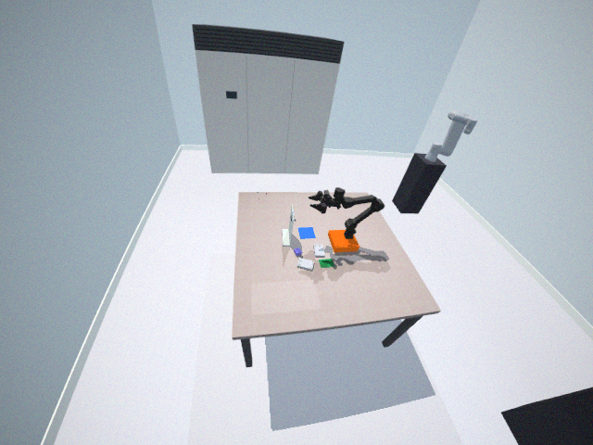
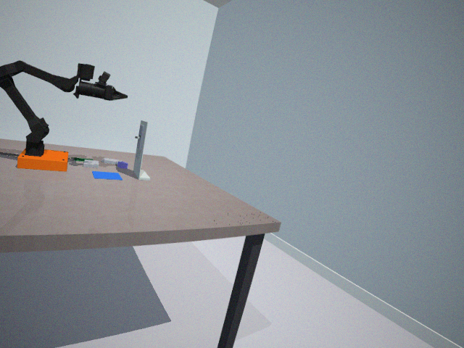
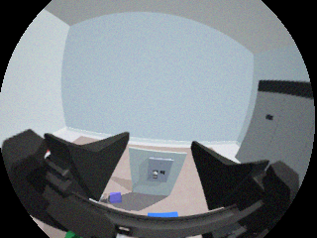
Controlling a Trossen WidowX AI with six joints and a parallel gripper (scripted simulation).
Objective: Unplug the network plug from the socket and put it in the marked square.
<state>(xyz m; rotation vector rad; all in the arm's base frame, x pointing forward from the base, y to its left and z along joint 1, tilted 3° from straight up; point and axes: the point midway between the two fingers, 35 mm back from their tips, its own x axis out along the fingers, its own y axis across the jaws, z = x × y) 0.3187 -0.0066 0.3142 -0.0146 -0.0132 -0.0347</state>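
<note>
Now: gripper tip 17 cm above the white network plug, 9 cm short of it and 1 cm to the left of it. From my gripper tip the other things lie so: grey panel: 24 cm below, 11 cm ahead, 2 cm to the right; then blue marked square: 36 cm below, 6 cm to the right, 4 cm behind.
</note>
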